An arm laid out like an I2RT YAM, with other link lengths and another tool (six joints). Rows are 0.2 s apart.
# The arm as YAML. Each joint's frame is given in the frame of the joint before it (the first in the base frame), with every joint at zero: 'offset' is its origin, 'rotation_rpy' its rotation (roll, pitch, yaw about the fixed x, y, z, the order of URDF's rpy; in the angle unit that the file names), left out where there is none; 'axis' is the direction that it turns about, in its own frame. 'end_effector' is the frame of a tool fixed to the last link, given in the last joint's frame.
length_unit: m
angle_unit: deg
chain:
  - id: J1
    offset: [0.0, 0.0, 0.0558]
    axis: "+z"
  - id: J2
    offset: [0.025, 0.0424, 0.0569]
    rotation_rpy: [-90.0, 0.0, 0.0]
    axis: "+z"
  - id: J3
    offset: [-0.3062, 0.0, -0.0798]
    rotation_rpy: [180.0, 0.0, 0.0]
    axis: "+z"
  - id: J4
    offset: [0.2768, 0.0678, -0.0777]
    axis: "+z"
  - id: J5
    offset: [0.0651, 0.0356, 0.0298]
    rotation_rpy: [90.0, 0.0, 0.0]
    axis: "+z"
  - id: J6
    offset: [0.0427, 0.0, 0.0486]
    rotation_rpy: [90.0, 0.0, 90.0]
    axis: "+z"
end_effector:
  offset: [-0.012, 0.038, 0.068]
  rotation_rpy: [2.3, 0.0, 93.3]
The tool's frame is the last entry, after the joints.
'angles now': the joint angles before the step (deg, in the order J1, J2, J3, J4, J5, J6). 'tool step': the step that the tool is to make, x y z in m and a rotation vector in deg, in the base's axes. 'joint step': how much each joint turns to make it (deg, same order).
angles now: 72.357, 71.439, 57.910, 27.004, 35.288, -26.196
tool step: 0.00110, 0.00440, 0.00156, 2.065, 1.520, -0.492
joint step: 0.088, 0.919, 0.897, 0.174, 1.050, 2.318
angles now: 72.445, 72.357, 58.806, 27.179, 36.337, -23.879
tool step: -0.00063, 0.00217, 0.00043, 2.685, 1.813, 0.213
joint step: 0.022, 0.197, 0.132, 0.218, 0.416, 3.125
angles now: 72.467, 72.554, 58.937, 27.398, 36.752, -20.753
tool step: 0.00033, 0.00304, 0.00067, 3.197, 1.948, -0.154
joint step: -0.001, 0.480, 0.219, 0.676, 0.831, 3.388
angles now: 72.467, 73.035, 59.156, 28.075, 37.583, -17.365
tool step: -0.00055, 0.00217, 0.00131, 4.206, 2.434, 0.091
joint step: -0.001, 0.175, 0.000, 0.721, 0.808, 4.437
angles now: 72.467, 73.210, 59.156, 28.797, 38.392, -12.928
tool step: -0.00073, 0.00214, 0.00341, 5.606, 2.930, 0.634
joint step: -0.174, -0.001, -0.001, 0.830, 0.394, 5.814
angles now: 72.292, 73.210, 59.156, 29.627, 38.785, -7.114
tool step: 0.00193, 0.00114, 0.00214, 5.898, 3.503, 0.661
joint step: -0.743, -0.023, -0.089, 0.285, 0.044, 6.862
